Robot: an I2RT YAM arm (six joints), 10 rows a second.
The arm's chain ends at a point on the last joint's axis. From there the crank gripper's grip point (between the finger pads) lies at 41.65 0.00 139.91 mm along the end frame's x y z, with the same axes.
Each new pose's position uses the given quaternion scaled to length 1; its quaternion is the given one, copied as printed.
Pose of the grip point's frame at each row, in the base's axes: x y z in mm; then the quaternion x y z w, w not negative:
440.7 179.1 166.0 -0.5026 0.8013 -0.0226 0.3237
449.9 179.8 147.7 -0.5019 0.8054 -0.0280 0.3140
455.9 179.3 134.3 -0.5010 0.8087 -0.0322 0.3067
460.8 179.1 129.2 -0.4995 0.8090 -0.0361 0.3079
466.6 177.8 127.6 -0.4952 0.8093 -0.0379 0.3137
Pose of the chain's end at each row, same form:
376.8 172.8 297.1 -0.5026 0.8013 -0.0226 0.3237
387.7 176.4 279.7 -0.5019 0.8054 -0.0280 0.3140
394.9 178.2 266.9 -0.5010 0.8087 -0.0322 0.3067
399.0 178.8 261.5 -0.4995 0.8090 -0.0361 0.3079
403.3 177.3 259.2 -0.4952 0.8093 -0.0379 0.3137

